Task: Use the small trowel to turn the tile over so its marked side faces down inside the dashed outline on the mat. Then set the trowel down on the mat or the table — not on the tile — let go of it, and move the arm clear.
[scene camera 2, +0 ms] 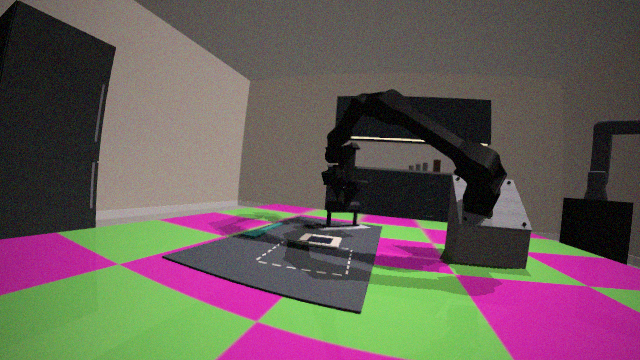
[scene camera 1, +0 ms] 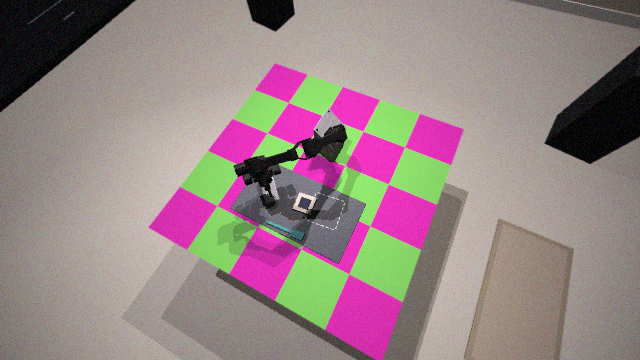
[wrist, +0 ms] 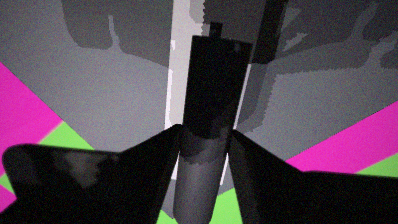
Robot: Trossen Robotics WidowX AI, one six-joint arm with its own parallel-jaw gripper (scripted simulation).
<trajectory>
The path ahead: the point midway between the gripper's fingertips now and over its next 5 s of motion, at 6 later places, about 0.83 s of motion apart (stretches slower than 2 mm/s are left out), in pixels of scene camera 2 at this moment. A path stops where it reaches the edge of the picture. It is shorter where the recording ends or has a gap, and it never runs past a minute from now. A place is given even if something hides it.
My gripper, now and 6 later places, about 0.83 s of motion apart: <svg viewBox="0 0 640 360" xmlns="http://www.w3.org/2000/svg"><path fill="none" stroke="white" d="M342 208L343 206L343 197L342 207L343 207L344 193L342 197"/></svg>
</trajectory>
